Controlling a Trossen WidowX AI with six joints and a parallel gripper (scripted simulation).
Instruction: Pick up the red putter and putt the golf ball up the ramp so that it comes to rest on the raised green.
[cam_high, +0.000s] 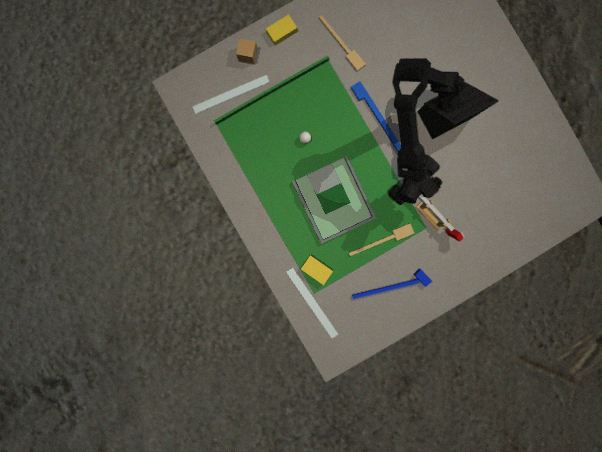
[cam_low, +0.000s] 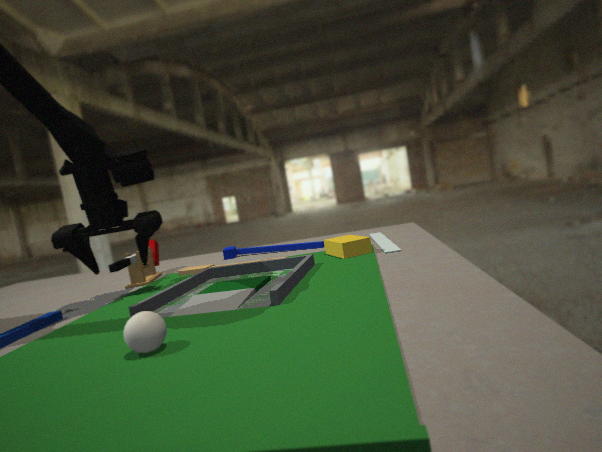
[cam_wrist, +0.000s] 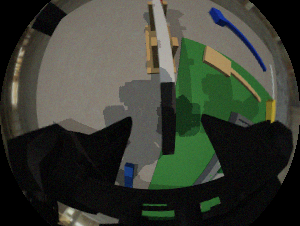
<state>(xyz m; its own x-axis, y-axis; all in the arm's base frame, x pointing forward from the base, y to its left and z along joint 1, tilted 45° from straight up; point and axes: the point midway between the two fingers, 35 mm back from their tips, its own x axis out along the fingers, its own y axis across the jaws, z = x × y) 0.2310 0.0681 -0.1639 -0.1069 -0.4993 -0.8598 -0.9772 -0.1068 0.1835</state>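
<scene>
Now: gripper tip 3 cm past the red putter, 11 cm to the right of it and 1 cm below it. The rest, counted from my gripper tip: green mat (25 cm ahead, 21 cm to the right, 5 cm below); blue putter (23 cm ahead, 28 cm to the left, 4 cm below); grey-walled frame (25 cm ahead, 9 cm to the right, 4 cm below).
</scene>
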